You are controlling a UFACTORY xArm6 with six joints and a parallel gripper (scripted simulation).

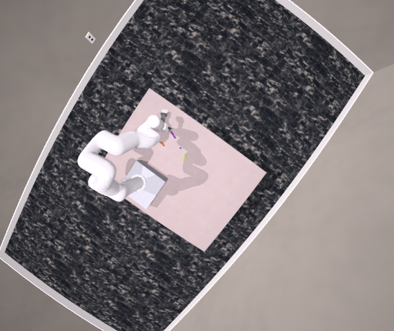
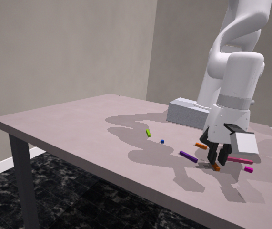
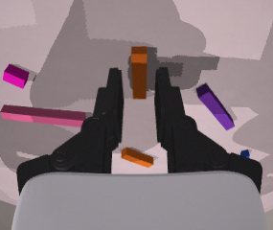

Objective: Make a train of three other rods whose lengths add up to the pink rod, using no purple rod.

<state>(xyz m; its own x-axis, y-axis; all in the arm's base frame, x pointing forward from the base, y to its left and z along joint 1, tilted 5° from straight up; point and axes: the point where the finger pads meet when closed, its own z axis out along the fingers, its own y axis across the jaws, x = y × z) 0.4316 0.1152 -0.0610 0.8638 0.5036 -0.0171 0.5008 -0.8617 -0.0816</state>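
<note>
Now: the blue rod 19 cm to the right of my hand, 4 cm behind it and 3 cm below it. Also, from my hand: magenta rod (9 cm to the left, 4 cm behind, 3 cm below); purple rod (8 cm to the right, 3 cm below); pink rod (8 cm behind, 6 cm to the left, 3 cm below).
</note>
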